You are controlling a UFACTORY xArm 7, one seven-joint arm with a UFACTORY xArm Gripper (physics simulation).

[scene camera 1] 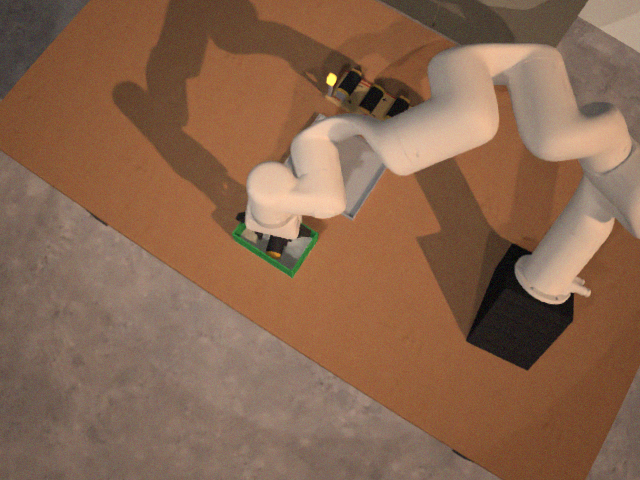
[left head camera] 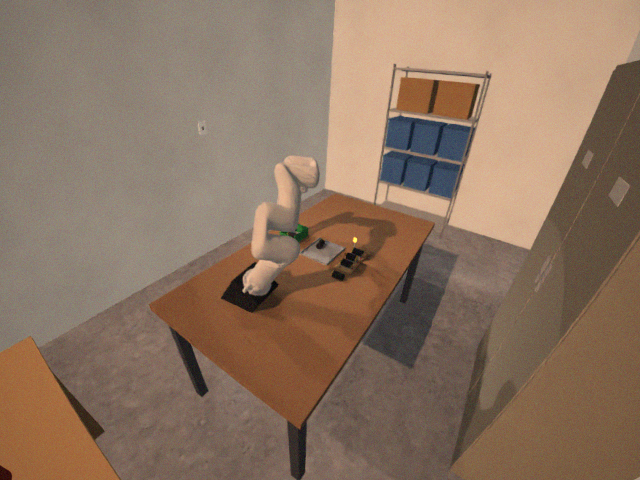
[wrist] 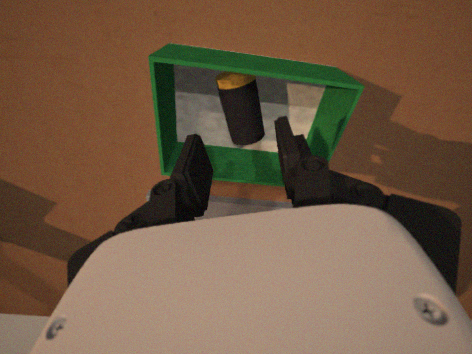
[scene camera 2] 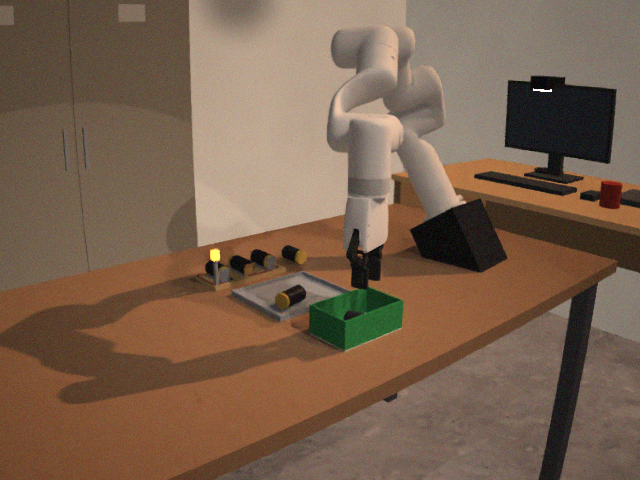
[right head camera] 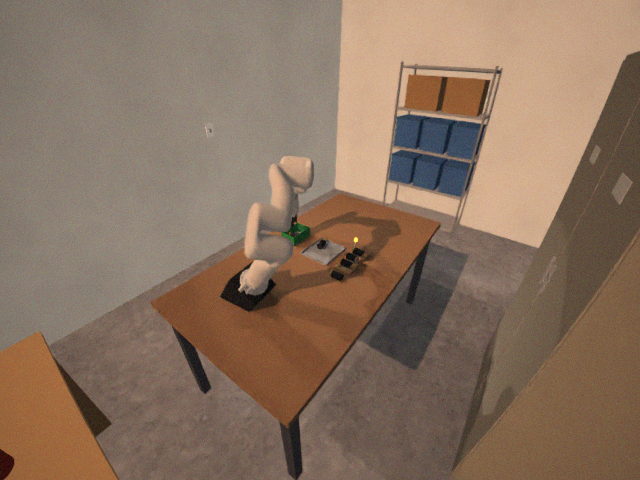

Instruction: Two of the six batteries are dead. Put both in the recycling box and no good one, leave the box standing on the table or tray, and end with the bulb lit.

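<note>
My gripper is open and empty, above the green recycling box. The box stands upright on the table. One black battery with a yellow end lies inside it. Three batteries sit in the wooden holder. The bulb glows yellow. One battery lies in the grey tray. Another battery lies on the table beside the holder. In scene camera 1 the arm hides the last two.
The black arm base stands on the wooden table. The grey tray lies between the box and the holder. A desk with a monitor and a red mug stands behind the base.
</note>
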